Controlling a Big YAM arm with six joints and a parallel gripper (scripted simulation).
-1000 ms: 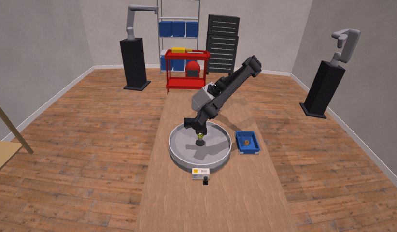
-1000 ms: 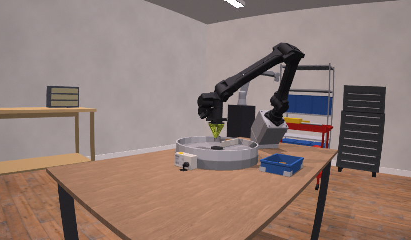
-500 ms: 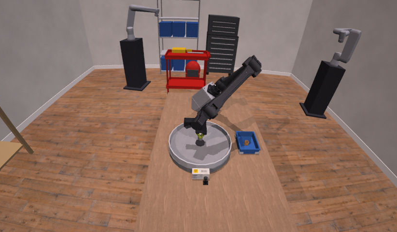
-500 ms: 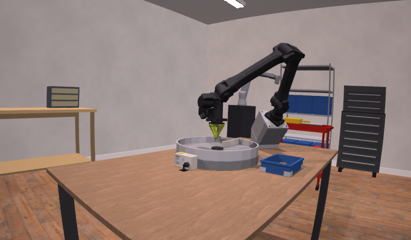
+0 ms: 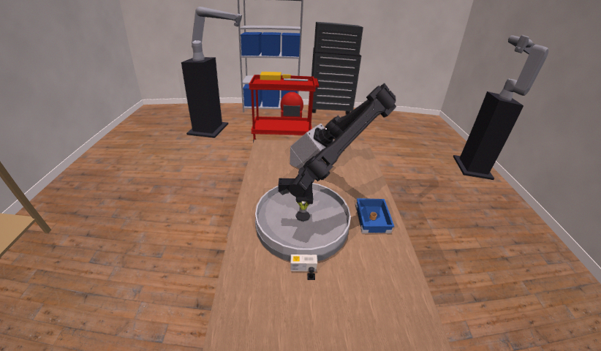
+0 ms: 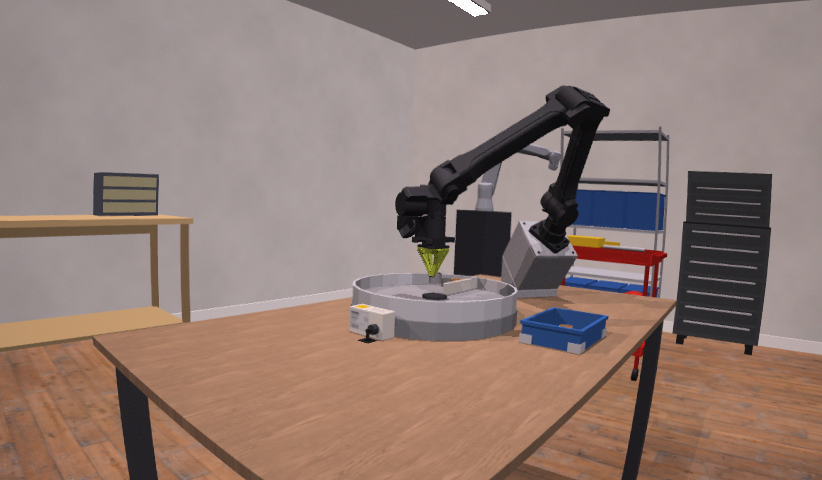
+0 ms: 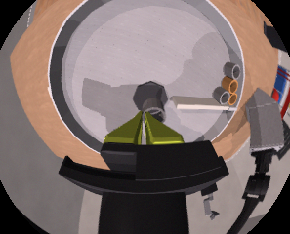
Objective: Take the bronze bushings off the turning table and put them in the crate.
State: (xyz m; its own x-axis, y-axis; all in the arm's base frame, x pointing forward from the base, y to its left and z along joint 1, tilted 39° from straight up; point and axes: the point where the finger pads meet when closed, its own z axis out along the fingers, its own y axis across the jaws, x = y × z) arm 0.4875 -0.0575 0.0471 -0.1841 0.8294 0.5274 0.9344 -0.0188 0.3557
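Right now the turning table is 70 mm below my hand and 10 mm behind it. The rest, counted from my hand: crate: 330 mm to the left, 120 mm behind, 90 mm below.
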